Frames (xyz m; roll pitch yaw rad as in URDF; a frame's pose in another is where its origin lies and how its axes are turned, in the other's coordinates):
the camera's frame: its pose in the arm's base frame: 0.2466 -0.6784 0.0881 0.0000 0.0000 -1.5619
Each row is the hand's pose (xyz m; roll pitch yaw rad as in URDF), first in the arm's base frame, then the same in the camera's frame.
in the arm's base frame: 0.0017 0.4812 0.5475 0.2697 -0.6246 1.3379
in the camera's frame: -1.1617 -0.2346 0.4594 0.2697 -0.6246 2.8998
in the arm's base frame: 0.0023 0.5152 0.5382 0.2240 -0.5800 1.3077
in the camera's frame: -1.1957 -0.2337 0.4501 0.2240 -0.5800 2.8696
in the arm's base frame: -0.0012 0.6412 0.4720 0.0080 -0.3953 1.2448
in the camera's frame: -1.3218 -0.2361 0.3839 0.0080 -0.3953 2.8067
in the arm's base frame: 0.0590 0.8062 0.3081 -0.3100 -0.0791 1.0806
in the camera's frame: -1.4862 -0.1744 0.2200 -0.3100 -0.0791 2.6425
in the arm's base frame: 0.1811 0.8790 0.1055 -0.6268 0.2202 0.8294
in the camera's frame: -1.5579 -0.0516 0.0174 -0.6268 0.2202 2.3913
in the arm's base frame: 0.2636 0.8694 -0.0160 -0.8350 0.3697 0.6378
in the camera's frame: -1.5476 0.0308 -0.1041 -0.8350 0.3697 2.1997
